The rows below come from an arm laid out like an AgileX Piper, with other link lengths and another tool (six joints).
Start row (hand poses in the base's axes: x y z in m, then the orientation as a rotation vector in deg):
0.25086, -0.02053, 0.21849, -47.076, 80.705, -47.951
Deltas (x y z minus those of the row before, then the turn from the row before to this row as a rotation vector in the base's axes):
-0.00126, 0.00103, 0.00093, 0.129, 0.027, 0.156
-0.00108, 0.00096, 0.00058, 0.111, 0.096, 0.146
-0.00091, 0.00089, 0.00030, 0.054, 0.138, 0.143
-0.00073, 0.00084, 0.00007, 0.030, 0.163, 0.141
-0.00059, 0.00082, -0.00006, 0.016, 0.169, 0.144
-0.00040, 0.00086, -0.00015, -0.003, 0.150, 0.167
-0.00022, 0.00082, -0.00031, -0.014, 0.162, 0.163
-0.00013, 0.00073, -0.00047, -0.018, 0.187, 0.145
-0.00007, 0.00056, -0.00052, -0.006, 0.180, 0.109
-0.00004, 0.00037, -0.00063, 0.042, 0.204, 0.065
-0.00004, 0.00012, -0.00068, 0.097, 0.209, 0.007
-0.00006, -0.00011, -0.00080, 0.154, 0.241, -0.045
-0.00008, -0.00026, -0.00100, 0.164, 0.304, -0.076
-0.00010, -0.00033, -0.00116, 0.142, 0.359, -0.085
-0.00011, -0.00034, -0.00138, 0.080, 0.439, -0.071
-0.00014, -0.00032, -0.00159, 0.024, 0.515, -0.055
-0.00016, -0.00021, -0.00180, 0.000, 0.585, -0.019
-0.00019, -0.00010, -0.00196, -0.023, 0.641, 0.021
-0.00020, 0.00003, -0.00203, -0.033, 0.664, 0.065
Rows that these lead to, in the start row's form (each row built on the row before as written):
0.24960, -0.01950, 0.21942, -47.092, 80.689, -47.725
0.24852, -0.01854, 0.22000, -47.151, 80.733, -47.499
0.24761, -0.01765, 0.22030, -47.273, 80.798, -47.306
0.24688, -0.01681, 0.22037, -47.425, 80.878, -47.125
0.24629, -0.01599, 0.22031, -47.593, 80.957, -46.950
0.24589, -0.01513, 0.22016, -47.780, 81.001, -46.778
0.24567, -0.01431, 0.21985, -47.979, 81.055, -46.613
0.24554, -0.01358, 0.21938, -48.182, 81.138, -46.457
0.24547, -0.01302, 0.21886, -48.349, 81.238, -46.321
0.24543, -0.01265, 0.21823, -48.463, 81.396, -46.174
0.24539, -0.01253, 0.21755, -48.500, 81.605, -46.027
0.24533, -0.01264, 0.21675, -48.475, 81.886, -45.864
0.24525, -0.01290, 0.21575, -48.454, 82.241, -45.696
0.24515, -0.01323, 0.21459, -48.471, 82.643, -45.534
0.24504, -0.01357, 0.21321, -48.585, 83.090, -45.383
0.24490, -0.01389, 0.21162, -48.790, 83.579, -45.239
0.24474, -0.01410, 0.20982, -49.073, 84.104, -45.063
0.24455, -0.01420, 0.20786, -49.428, 84.650, -44.856
0.24435, -0.01417, 0.20583, -49.832, 85.190, -44.615

